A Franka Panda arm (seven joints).
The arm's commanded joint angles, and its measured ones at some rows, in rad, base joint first. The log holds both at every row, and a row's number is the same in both.
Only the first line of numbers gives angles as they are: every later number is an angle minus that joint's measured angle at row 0.
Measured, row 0:
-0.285, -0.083, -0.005, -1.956, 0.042, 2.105, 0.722
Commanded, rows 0 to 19:
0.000, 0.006, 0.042, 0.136, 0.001, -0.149, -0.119
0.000, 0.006, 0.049, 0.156, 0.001, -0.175, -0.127
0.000, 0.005, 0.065, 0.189, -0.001, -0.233, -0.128
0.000, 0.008, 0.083, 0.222, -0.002, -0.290, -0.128
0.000, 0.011, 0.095, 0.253, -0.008, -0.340, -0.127
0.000, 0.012, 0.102, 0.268, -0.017, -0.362, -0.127
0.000, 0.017, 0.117, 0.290, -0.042, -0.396, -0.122
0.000, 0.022, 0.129, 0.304, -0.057, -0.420, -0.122
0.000, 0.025, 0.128, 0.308, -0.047, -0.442, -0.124
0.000, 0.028, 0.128, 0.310, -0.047, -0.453, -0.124
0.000, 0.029, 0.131, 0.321, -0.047, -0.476, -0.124
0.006, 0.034, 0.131, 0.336, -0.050, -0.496, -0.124
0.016, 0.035, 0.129, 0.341, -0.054, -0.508, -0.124
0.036, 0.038, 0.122, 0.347, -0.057, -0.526, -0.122
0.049, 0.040, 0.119, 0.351, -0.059, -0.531, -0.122
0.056, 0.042, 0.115, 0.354, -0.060, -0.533, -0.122
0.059, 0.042, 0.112, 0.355, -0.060, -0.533, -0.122
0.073, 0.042, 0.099, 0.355, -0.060, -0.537, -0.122
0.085, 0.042, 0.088, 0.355, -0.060, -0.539, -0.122
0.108, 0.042, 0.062, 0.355, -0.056, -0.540, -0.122
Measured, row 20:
0.054, 0.024, 0.115, 0.320, -0.043, -0.504, -0.111
